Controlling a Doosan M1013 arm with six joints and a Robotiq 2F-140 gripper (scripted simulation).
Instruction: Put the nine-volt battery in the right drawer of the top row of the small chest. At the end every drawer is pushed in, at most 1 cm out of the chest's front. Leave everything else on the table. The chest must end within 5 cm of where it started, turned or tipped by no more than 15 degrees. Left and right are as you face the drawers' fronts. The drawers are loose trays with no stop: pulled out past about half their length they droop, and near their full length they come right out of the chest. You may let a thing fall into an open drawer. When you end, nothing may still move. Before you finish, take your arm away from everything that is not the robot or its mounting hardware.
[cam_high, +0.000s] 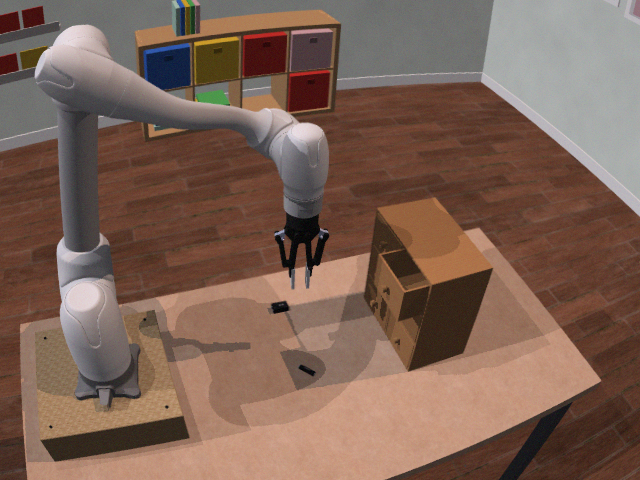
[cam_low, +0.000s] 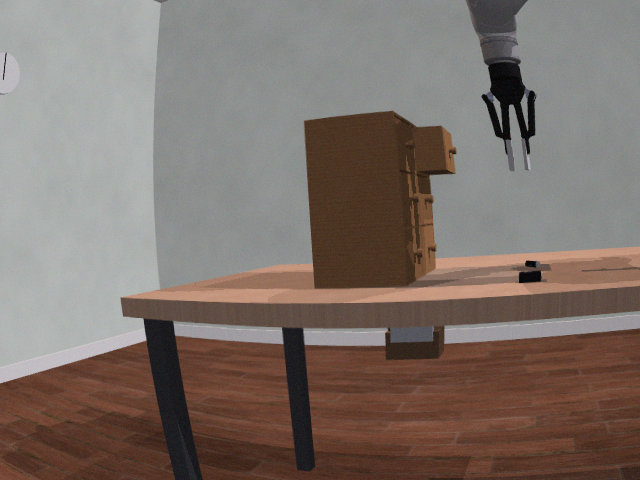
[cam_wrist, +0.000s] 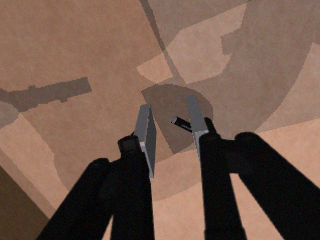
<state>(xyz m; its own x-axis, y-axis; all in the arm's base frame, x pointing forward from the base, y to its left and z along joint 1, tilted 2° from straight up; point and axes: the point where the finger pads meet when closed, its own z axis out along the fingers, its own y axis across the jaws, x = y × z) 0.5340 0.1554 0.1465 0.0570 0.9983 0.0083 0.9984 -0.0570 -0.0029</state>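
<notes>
Now: hand 240 mm above the nine-volt battery, 120 mm to the right of it and 40 mm past it. Round my hand: black cylinder (240 mm below, 120 mm to the right).
</notes>
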